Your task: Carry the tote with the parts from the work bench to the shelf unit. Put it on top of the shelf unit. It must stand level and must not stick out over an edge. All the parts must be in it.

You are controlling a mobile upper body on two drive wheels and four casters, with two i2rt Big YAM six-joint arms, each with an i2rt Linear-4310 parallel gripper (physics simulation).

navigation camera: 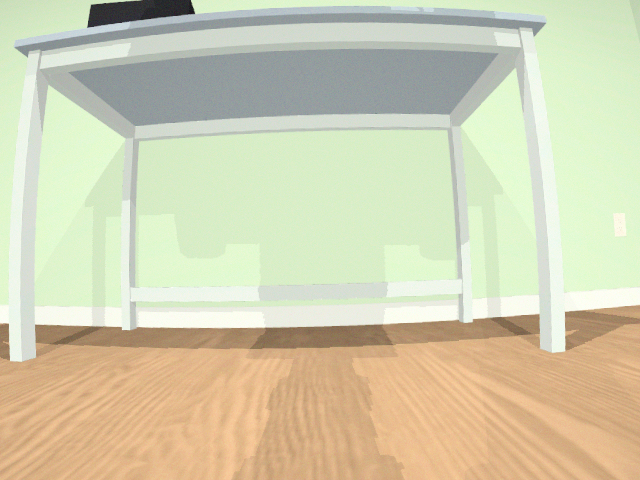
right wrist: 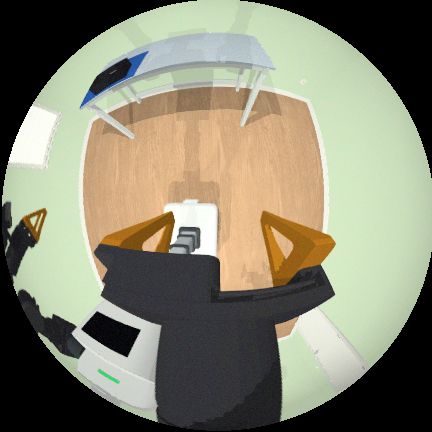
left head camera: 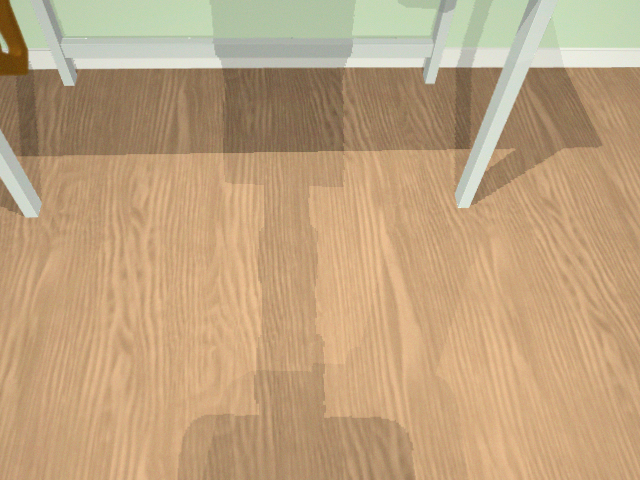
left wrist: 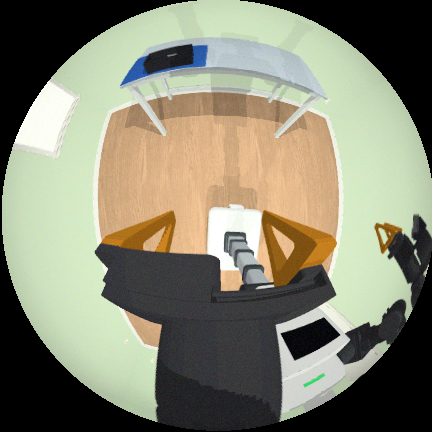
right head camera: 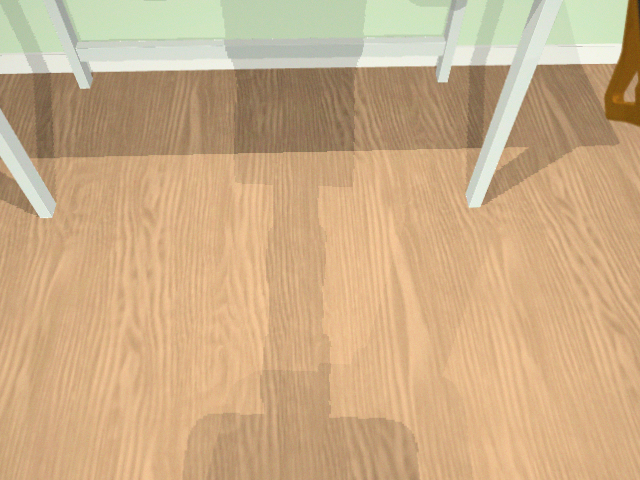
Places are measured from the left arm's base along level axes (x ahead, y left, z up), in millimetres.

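Pixels of known places: left gripper, fingertip midpoint: (right wrist: 42, 210) (left wrist: 218, 214); right gripper, fingertip midpoint: (right wrist: 217, 215) (left wrist: 379, 223).
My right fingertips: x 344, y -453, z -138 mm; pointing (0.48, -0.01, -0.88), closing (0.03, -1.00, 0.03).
Note:
Ahead of a thing's pixels: the offset from my right fingertips to its top centre. "pt": to the spot under its first point. Level surfaces: height alone.
The tote {dy +810, dx +975, dz -256 mm} (left wrist: 172, 59) (right wrist: 111, 75) (navigation camera: 139, 14), a black box, sits on a blue mat {dz -356 mm} (left wrist: 200, 56) (right wrist: 138, 63) at the left end of the work bench (left wrist: 250, 57) (right wrist: 200, 50) (navigation camera: 310, 38). Its inside and the parts cannot be made out. My left gripper (left wrist: 218, 214) is open and empty, away from the bench. My right gripper (right wrist: 217, 215) is open and empty, also away from the bench. One orange finger of each shows at the edge of its head camera view. The shelf unit does not show in these views.
The bench's white front legs {pt dy -298, dx +943, dz -808 mm} (left head camera: 504, 103) (right head camera: 511, 103) stand on the wood floor ahead, with a low rear crossbar (navigation camera: 320, 291) between the back legs. A green wall is behind the bench. A white panel (left wrist: 47, 120) (right wrist: 35, 137) is on the wall at the left.

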